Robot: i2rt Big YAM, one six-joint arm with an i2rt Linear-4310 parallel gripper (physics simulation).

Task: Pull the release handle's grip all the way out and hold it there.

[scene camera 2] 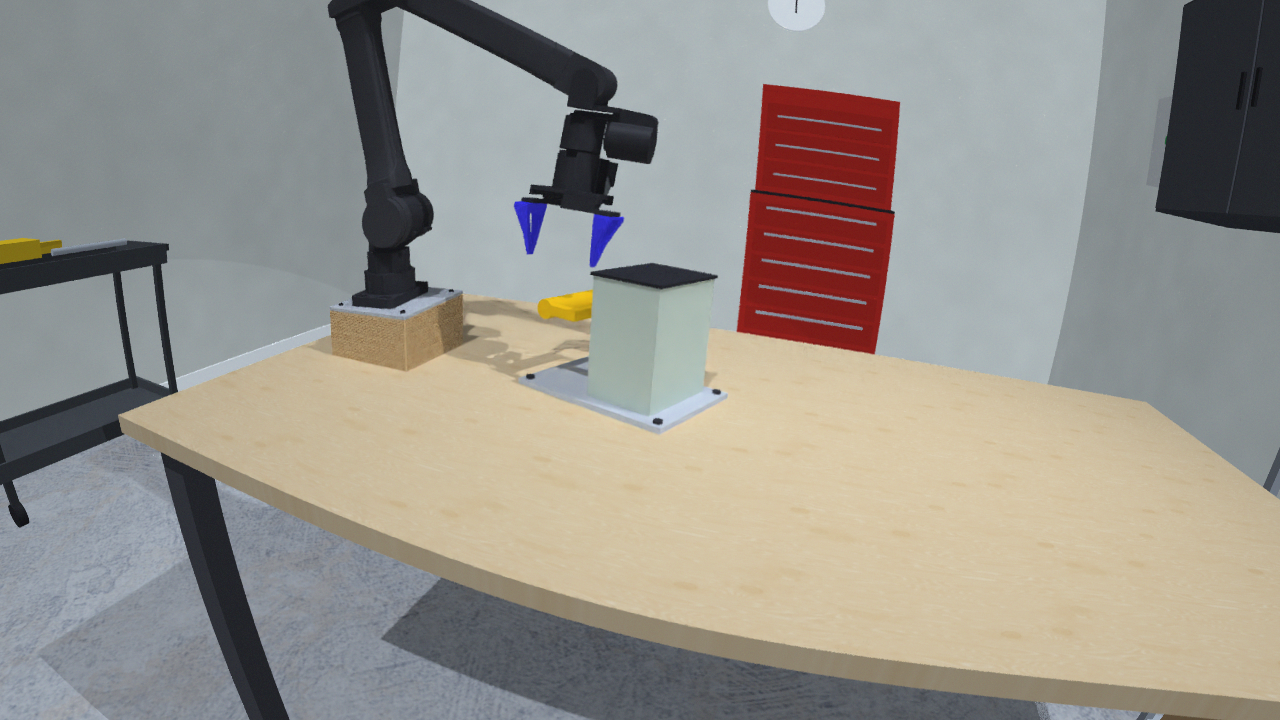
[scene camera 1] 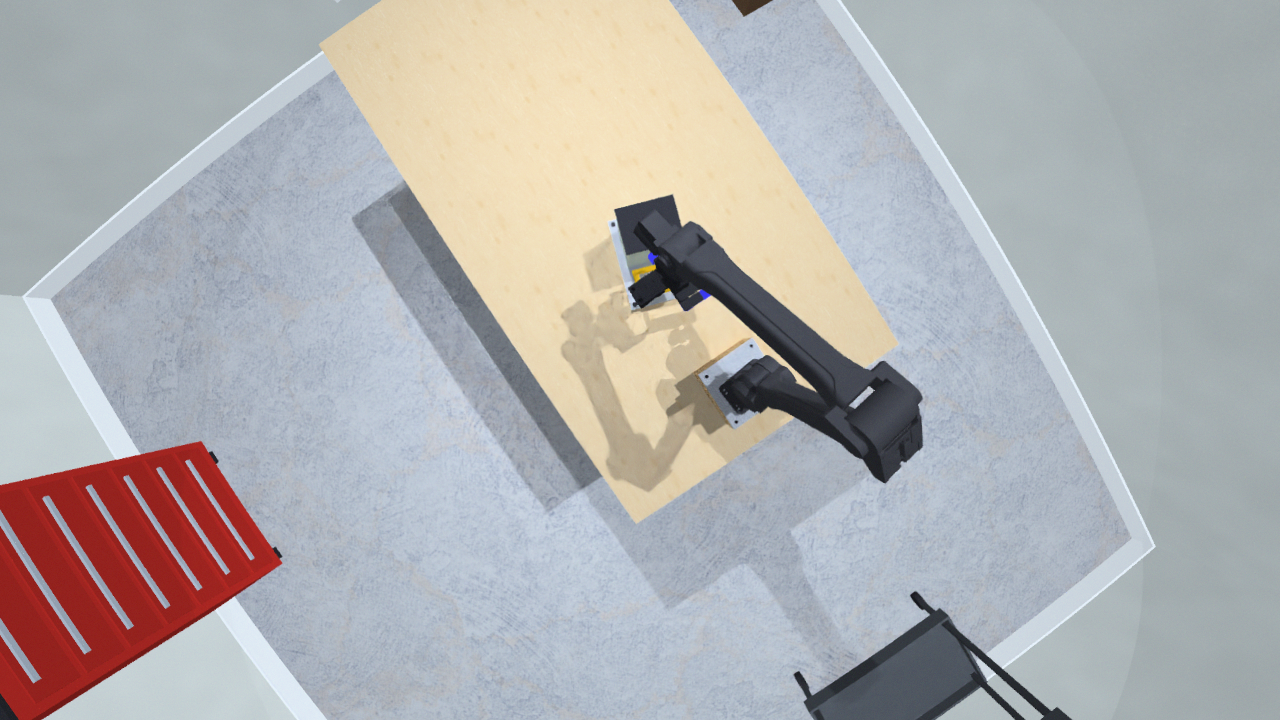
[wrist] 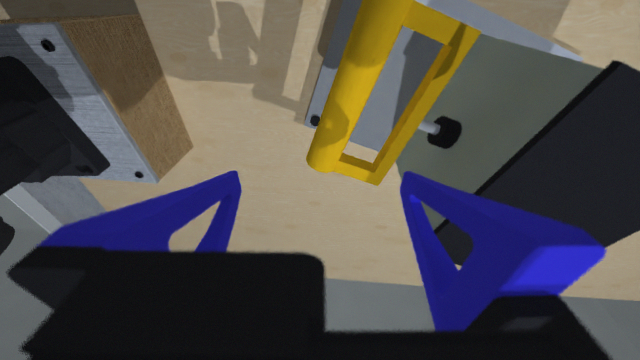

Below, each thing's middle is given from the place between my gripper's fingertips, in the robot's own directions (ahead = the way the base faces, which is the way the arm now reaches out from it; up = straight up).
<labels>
The grey base plate [scene camera 2: 568,381] lies 100 mm ahead of my hand, 10 mm to the right of it and 170 mm below it.
</labels>
